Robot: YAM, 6 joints.
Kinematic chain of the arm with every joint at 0, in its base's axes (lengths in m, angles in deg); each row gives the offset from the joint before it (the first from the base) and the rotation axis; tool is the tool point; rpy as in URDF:
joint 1: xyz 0 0 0.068 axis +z
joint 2: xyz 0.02 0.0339 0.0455 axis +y
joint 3: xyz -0.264 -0.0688 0 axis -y
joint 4: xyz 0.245 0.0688 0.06 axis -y
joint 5: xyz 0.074 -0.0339 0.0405 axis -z
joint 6: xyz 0.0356 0 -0.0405 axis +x
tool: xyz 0 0 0 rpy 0 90 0
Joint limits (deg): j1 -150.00..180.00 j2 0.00..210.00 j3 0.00..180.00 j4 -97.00..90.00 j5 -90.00..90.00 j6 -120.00..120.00
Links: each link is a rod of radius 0.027 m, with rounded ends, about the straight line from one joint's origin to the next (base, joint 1, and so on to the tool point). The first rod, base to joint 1, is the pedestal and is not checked.
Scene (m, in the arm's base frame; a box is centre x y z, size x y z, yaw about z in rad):
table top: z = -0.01
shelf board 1: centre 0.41 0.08 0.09 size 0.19 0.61 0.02 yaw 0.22
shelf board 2: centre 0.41 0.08 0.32 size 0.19 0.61 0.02 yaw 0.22
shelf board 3: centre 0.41 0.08 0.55 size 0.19 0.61 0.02 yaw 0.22
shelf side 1: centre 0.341 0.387 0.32 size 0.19 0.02 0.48 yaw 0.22
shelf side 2: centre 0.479 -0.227 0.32 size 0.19 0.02 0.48 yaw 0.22
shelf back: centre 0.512 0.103 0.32 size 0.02 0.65 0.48 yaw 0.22
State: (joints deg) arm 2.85 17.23 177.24 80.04 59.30 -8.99
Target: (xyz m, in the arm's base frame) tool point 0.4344 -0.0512 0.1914
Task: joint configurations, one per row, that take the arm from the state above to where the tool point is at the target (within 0.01 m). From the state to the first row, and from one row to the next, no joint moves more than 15 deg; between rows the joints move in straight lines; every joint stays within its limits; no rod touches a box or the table.
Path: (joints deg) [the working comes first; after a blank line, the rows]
Joints at the target: -2.45 119.73 67.36 56.31 66.19 -8.99
Straight joint move there: touches shelf board 2, shelf board 3.

1: 1.25 23.32 163.27 78.25 60.90 -8.99
2: -0.35 29.41 149.30 76.45 62.50 -8.99
3: -1.96 35.50 135.32 74.66 64.10 -8.99
4: -3.56 41.59 121.35 72.87 65.70 -8.99
5: -5.16 47.69 107.38 71.07 67.30 -8.99
6: -6.76 53.78 93.41 69.28 68.90 -8.99
7: -8.37 59.87 79.44 67.49 70.50 -8.99
8: -9.97 65.96 65.47 65.70 72.10 -8.99
9: -11.57 72.05 51.49 63.90 73.70 -8.99
10: -13.17 78.14 37.52 62.11 75.30 -8.99
11: -14.78 84.23 23.55 60.32 76.90 -8.99
12: -10.67 96.06 38.15 58.98 73.33 -8.99
13: -6.56 107.90 52.76 57.64 69.76 -8.99
14: -2.45 119.73 67.36 56.31 66.19 -8.99

